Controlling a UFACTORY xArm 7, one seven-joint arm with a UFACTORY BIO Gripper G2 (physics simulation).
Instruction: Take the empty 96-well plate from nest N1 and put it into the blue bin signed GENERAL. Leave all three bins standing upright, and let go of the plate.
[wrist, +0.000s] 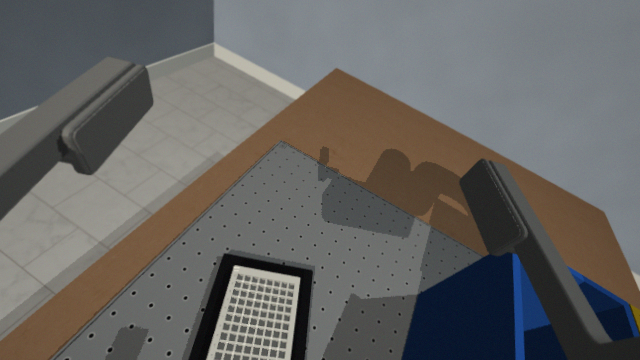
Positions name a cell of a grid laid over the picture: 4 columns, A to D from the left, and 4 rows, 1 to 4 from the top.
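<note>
Blue bin (D4) in sight. Gripper (C2) likewise.
</note>
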